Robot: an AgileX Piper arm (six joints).
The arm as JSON. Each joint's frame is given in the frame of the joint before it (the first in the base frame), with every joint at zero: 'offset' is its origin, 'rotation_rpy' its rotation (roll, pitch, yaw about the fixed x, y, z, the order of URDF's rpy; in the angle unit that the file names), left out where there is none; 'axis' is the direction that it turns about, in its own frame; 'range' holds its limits. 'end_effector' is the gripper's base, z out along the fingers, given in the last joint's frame.
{
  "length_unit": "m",
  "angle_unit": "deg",
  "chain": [
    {
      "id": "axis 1",
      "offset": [
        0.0,
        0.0,
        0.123
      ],
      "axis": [
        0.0,
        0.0,
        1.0
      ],
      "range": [
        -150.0,
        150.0
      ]
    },
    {
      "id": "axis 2",
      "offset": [
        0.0,
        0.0,
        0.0
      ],
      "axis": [
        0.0,
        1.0,
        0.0
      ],
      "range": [
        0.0,
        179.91
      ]
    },
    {
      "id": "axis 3",
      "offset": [
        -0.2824,
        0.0,
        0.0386
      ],
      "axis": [
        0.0,
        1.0,
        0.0
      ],
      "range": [
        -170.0,
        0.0
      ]
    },
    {
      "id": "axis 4",
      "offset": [
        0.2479,
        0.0,
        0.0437
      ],
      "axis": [
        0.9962,
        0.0,
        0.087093
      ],
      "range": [
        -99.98,
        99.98
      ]
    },
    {
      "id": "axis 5",
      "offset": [
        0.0,
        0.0,
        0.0
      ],
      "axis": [
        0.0,
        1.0,
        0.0
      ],
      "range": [
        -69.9,
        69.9
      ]
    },
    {
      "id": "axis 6",
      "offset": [
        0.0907,
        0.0,
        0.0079
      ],
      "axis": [
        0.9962,
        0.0,
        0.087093
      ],
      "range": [
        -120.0,
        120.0
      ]
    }
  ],
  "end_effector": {
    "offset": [
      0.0,
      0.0,
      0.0
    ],
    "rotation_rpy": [
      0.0,
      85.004,
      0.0
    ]
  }
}
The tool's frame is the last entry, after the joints.
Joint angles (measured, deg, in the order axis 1, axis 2, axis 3, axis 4, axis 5, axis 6), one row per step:
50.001 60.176 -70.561 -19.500 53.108 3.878
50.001 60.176 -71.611 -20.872 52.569 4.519
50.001 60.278 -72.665 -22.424 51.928 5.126
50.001 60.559 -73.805 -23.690 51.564 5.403
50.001 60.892 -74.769 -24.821 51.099 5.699
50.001 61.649 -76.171 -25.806 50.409 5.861
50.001 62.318 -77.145 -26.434 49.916 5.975
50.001 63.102 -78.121 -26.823 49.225 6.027
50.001 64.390 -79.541 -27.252 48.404 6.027
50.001 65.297 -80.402 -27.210 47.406 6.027
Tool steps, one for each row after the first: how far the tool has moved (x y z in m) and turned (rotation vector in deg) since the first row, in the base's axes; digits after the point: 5 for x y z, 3 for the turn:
0.00088 -0.00121 0.00685 0.770 -1.777 -0.552
0.00215 -0.00215 0.01361 1.405 -3.705 -1.093
0.00358 -0.00249 0.01975 1.729 -5.314 -1.473
0.00515 -0.00232 0.02485 2.041 -6.736 -1.786
0.00785 -0.00035 0.03099 2.497 -8.265 -1.903
0.01019 0.00171 0.03471 2.745 -9.204 -1.957
0.01280 0.00466 0.03811 3.130 -10.054 -1.829
0.01703 0.00960 0.04212 3.483 -11.004 -1.628
0.01993 0.01388 0.04449 4.102 -11.614 -1.222

